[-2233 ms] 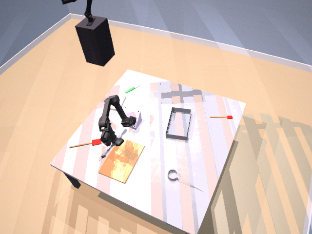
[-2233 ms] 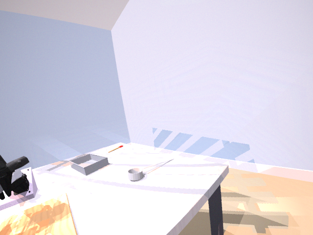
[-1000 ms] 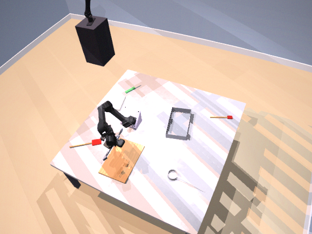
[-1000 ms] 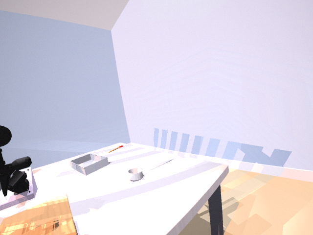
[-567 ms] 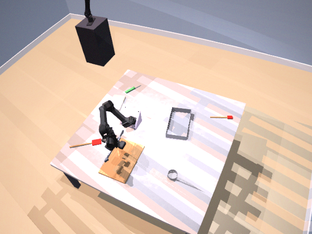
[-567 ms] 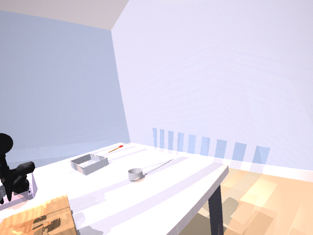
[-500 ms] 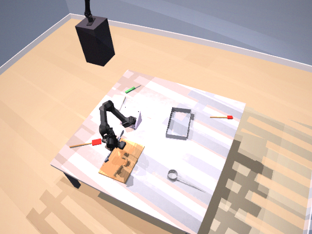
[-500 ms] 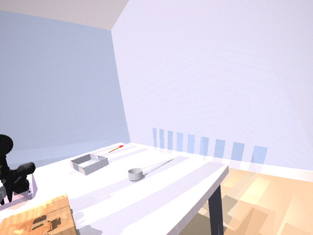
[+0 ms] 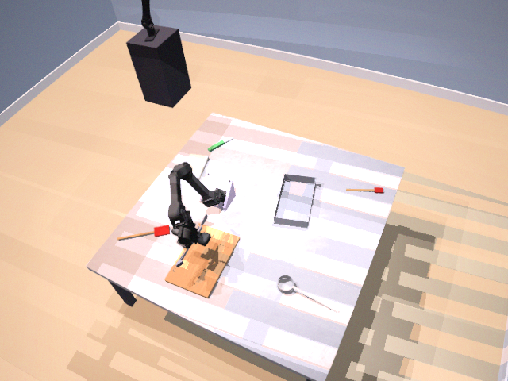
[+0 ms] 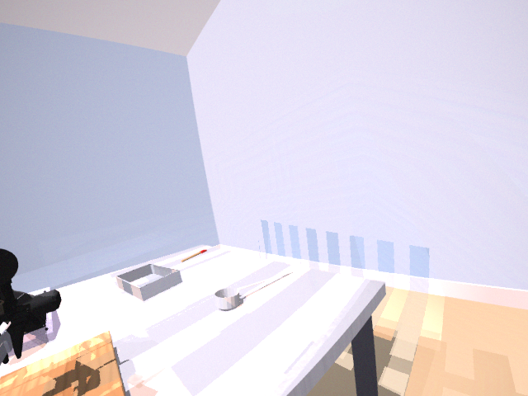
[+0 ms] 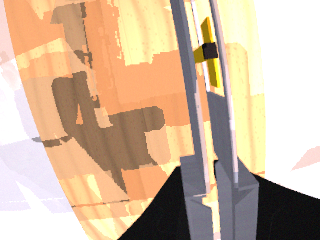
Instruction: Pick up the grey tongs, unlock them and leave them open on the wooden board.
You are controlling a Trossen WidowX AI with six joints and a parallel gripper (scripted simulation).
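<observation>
The wooden board lies 4 cm ahead of my gripper tip, 1 cm to the right of it and 10 cm below it. Round my gripper tip: yellow lock piece (5 cm to the right, 4 cm above); red-headed spatula (31 cm behind, 10 cm below); grey roasting tin (32 cm ahead, 49 cm to the left, 8 cm below).
</observation>
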